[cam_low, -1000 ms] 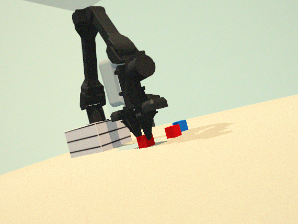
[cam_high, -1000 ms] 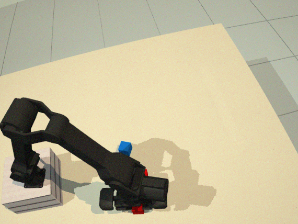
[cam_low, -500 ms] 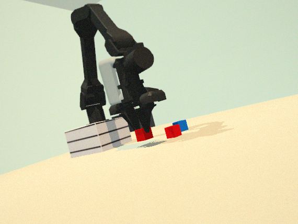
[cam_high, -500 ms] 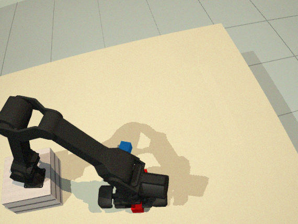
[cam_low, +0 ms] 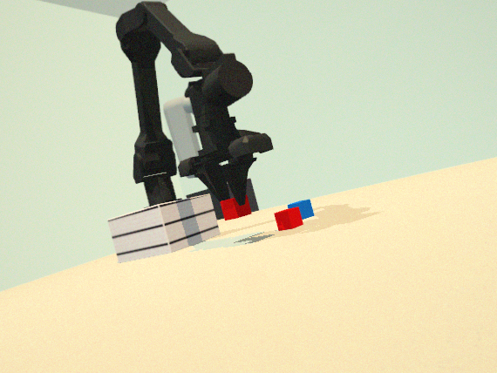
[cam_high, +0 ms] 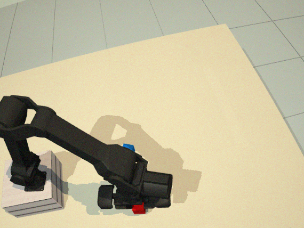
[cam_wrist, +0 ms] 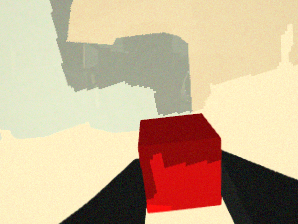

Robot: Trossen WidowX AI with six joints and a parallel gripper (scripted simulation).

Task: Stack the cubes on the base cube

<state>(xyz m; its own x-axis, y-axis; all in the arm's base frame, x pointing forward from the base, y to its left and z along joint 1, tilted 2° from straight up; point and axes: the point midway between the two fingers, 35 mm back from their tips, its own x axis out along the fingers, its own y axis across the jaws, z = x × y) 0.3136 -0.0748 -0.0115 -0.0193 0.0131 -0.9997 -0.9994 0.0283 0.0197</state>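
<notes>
Right now the blue cube is 40 mm behind my gripper tip, 210 mm to the left of it and 50 mm below it. Also, from my gripper tip: red cube right at my gripper tip.
</notes>
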